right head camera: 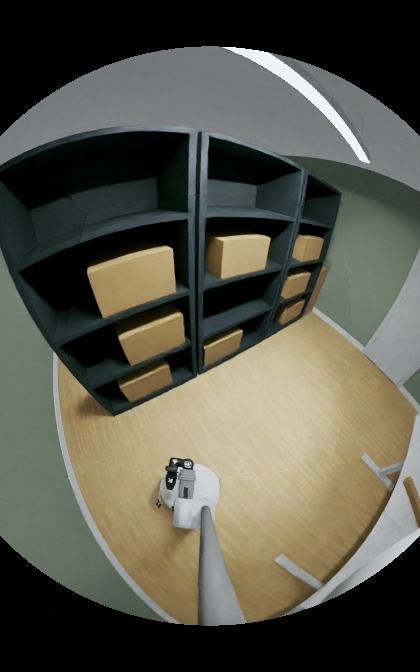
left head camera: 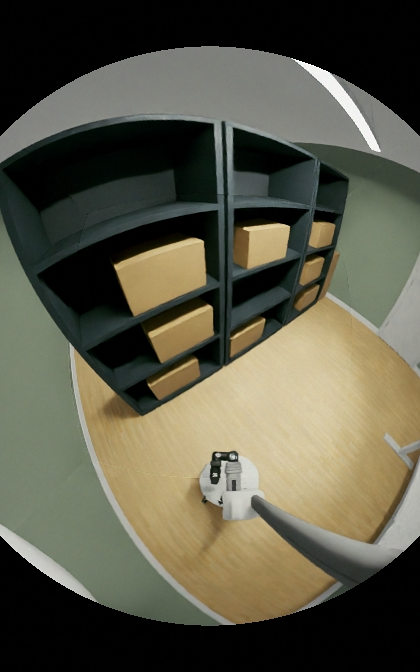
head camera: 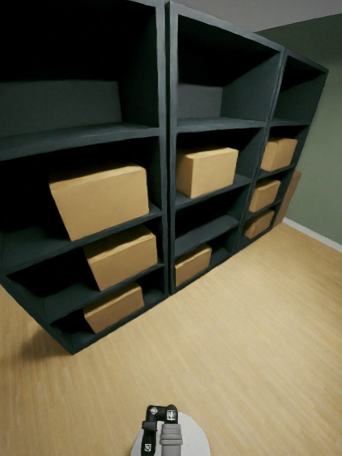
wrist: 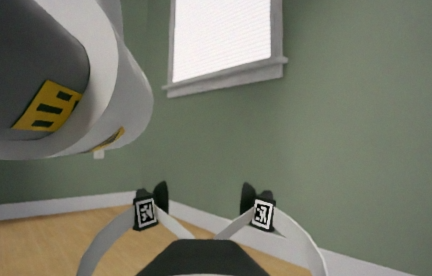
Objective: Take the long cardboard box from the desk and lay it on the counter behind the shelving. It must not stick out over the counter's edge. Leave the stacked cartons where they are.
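Frame: origin at the robot's base, x back, y left, z down, level; metres.
Where they show: hand at its tool point: (right head camera: 165,506) (left head camera: 212,501) (wrist: 204,202).
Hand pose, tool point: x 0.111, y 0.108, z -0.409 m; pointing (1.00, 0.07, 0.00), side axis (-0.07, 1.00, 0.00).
Observation:
Each offset is from my tool point to the centre of the thing. "spot": to the spot under its first point.
My gripper (wrist: 204,198) is open and empty in the wrist view, its fingertips apart in front of a green wall. A narrow brown strip (right head camera: 412,500), perhaps part of the long cardboard box, shows on the white desk (right head camera: 387,527) at the right edge of the right head view. The dark shelving @(spot: dx -1.190, dy -0.117, dz -1.126 m) (head camera: 173,100) (left head camera: 229,175) (right head camera: 193,175) stands ahead of the robot. The counter behind it does not show. Cartons sit on its shelves, among them a large carton @(dx -1.100, dy +0.291, dz -0.689 m) (head camera: 102,202) (left head camera: 162,275) (right head camera: 134,280) at the left. I cannot tell which are the stacked cartons.
A brown upright thing (head camera: 290,200) (left head camera: 330,275) (right head camera: 317,290) stands at the shelving's far end, by the green wall. Desk legs (right head camera: 377,471) reach over the floor at the right. A window @(spot: dx +1.132, dy +0.157, dz -0.587 m) (wrist: 222,37) is in the wall before the wrist.

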